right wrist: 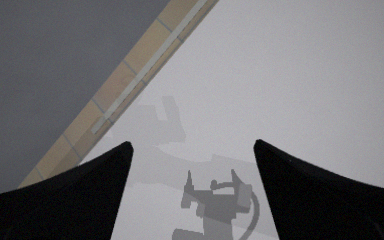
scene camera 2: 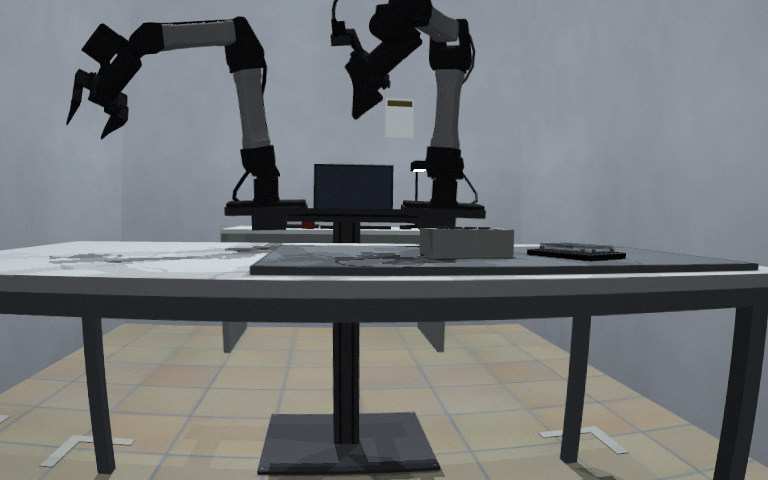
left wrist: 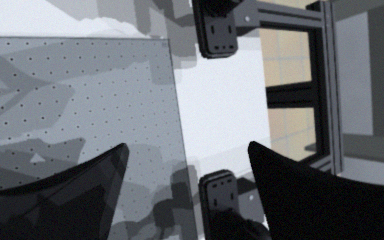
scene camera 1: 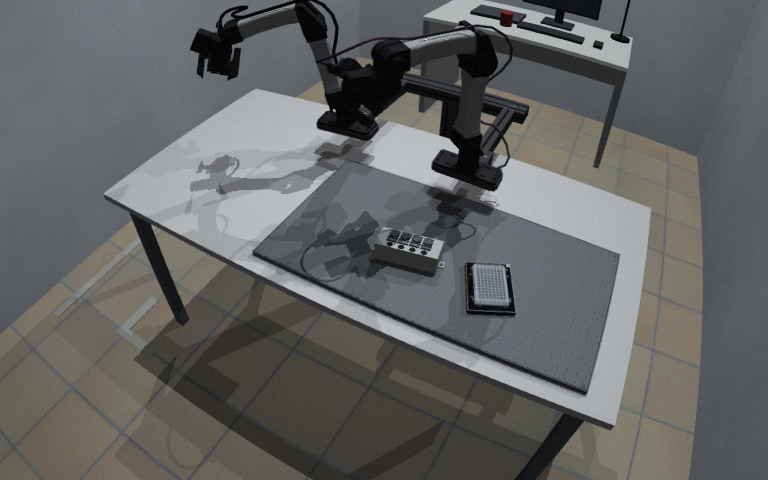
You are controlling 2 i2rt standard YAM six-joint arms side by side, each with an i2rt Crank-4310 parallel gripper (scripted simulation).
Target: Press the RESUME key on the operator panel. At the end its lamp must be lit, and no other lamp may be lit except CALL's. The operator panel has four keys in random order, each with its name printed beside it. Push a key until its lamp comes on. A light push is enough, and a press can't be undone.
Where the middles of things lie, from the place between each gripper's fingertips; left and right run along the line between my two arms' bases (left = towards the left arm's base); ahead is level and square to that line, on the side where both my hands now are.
Scene:
The operator panel (scene camera 2: 435, 243) is 270 mm below my left hand (scene camera 2: 355, 111), 210 mm to the left of it and 120 mm ahead of it. Also, from my left hand: well plate (scene camera 1: 492, 279) (450 mm to the left, 290 mm below, 120 mm ahead).
The operator panel is 10 cm ahead of my right hand (scene camera 2: 84, 130), 84 cm to the left of it and 23 cm below it. Round my right hand: well plate 9 cm ahead, 108 cm to the left, 26 cm below.

